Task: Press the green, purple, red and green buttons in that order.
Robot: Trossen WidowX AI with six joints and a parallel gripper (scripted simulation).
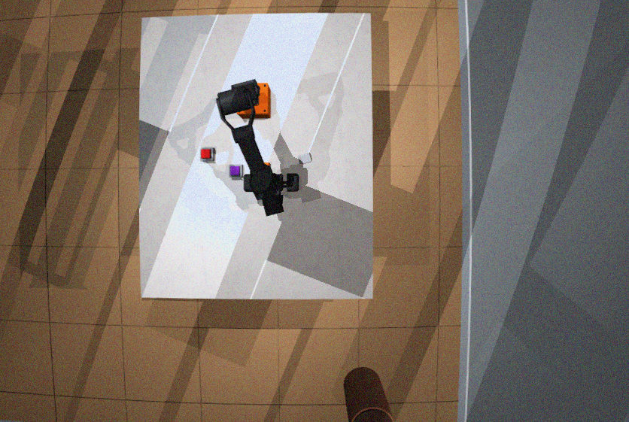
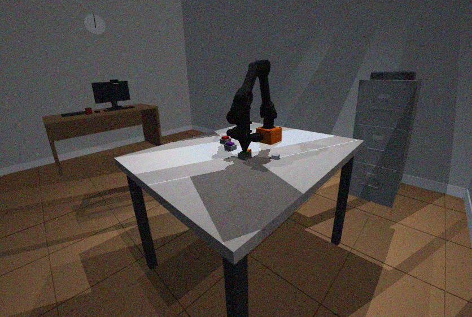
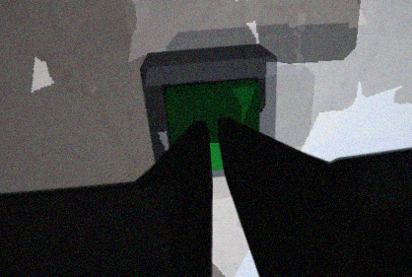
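My gripper tip is now 10 mm above the green button. The rest, counted from my gripper tip: small white block (90 mm behind, 120 mm to the left, 20 mm below); then orange block (60 mm behind, 40 mm to the right, 20 mm below); then purple button (50 mm behind, 140 mm to the right).
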